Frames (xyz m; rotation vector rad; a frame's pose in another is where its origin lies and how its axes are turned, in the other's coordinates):
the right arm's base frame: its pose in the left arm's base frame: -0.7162 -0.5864 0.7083 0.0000 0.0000 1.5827
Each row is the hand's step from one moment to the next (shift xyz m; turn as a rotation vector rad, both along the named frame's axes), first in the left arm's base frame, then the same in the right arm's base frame.
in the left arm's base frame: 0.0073 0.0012 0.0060 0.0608 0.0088 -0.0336
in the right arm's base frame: 0.0011 -0.0073 0.0060 0.0081 -0.0609 -0.0336
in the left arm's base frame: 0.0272 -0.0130 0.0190 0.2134 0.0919 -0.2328
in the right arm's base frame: -0.0133 -0.0270 0.0190 0.0894 -0.2145 -0.2328
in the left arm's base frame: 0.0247 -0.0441 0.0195 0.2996 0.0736 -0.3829
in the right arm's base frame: -0.0444 -0.0242 0.0195 0.0700 -0.3005 -0.3829
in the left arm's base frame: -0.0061 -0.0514 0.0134 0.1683 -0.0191 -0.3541
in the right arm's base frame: -0.0513 0.0067 0.0134 -0.0211 -0.1681 -0.3541
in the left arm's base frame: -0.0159 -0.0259 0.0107 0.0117 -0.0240 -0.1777
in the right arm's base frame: -0.0257 0.0162 0.0107 -0.0241 -0.0114 -0.1777
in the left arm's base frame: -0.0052 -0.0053 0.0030 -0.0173 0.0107 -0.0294
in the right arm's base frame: -0.0052 0.0053 0.0030 0.0109 0.0172 -0.0294
